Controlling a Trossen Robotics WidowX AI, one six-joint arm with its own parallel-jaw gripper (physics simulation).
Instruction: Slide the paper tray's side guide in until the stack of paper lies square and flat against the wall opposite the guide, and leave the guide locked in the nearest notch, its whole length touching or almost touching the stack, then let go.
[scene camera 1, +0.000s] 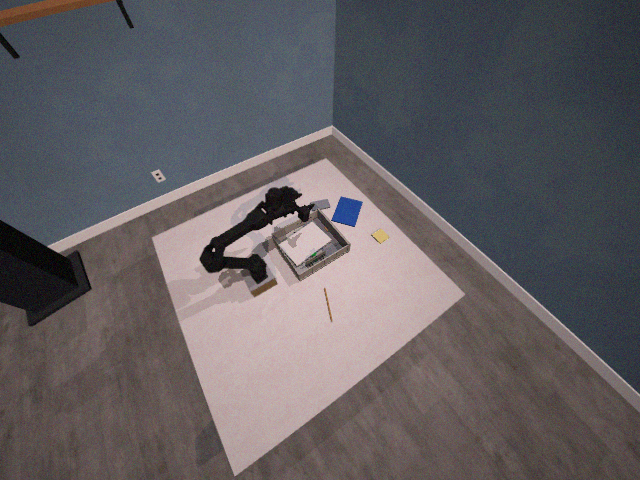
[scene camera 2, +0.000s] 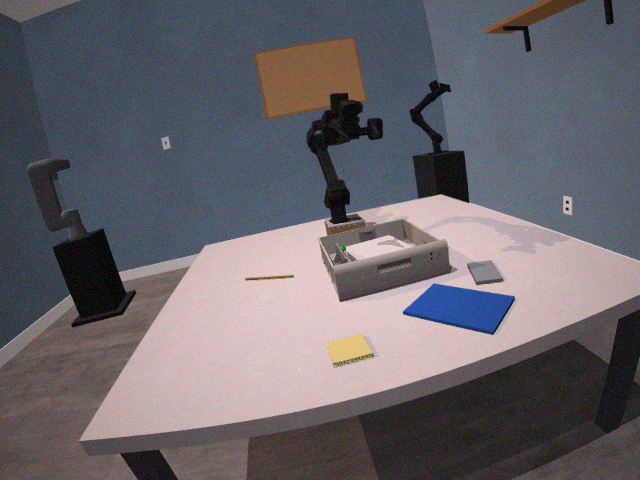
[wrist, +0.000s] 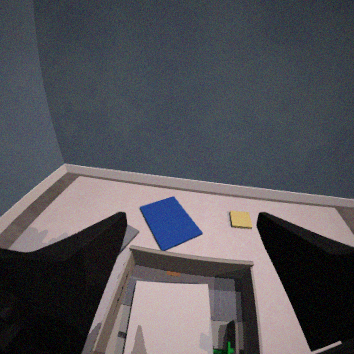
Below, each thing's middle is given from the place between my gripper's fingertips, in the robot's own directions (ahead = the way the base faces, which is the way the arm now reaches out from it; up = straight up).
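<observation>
My hand is 35 cm above the white paper stack (scene camera 1: 299, 247), 1 cm to the right of it and 4 cm past it. Counted from my hand: blue book (scene camera 2: 480, 311), 38 cm below, 33 cm ahead, 3 cm to the left; yellow notepad (scene camera 2: 354, 348), well below, well ahead, a good way to the right.
</observation>
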